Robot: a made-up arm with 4 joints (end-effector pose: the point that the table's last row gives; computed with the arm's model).
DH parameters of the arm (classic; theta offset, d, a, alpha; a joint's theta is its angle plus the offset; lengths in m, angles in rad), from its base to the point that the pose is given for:
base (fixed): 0 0.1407 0 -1.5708
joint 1: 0 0.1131 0.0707 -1.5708
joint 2: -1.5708 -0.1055 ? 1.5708
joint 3: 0 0.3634 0.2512 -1.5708
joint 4: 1.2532 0 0.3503 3.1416
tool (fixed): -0.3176 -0.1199 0 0
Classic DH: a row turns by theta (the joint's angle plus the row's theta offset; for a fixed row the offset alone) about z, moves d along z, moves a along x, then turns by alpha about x.
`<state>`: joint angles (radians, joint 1 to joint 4).
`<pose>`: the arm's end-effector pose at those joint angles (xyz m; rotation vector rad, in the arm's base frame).
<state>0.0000 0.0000 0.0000 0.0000</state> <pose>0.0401 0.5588 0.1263 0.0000 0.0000 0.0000</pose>
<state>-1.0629 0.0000 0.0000 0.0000</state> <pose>0.0321 0.5588 0.1687 0.0000 -1.0629 0.0000</pose>
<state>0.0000 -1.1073 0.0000 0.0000</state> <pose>-0.3417 0.2850 0.1263 0.0000 0.0000 1.1073</pose>
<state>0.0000 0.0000 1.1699 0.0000</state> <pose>0.0401 0.2285 -0.1326 -1.1699 0.0000 0.0000</pose>
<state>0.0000 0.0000 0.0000 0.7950</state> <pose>0.0184 0.2884 0.1263 0.0000 0.0000 -0.7950</pose>
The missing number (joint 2, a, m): 0.0851
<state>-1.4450 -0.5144 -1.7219 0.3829</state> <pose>-0.3496 0.2536 0.1601 1.0767 -0.4073 1.0760</pose>
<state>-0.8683 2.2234 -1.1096 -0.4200</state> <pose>-0.0760 -0.0526 0.8064 1.0768 -1.8519 -1.4877</pose>
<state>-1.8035 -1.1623 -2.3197 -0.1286</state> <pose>-0.5022 0.0295 0.1703 0.7229 0.0725 1.8301</pose>
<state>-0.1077 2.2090 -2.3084 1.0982</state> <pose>0.2540 0.1034 0.3589 -2.4152 1.4525 1.0927</pose>
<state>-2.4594 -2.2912 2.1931 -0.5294</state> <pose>-0.1514 0.2200 0.5755 1.4111 0.6853 0.8794</pose>
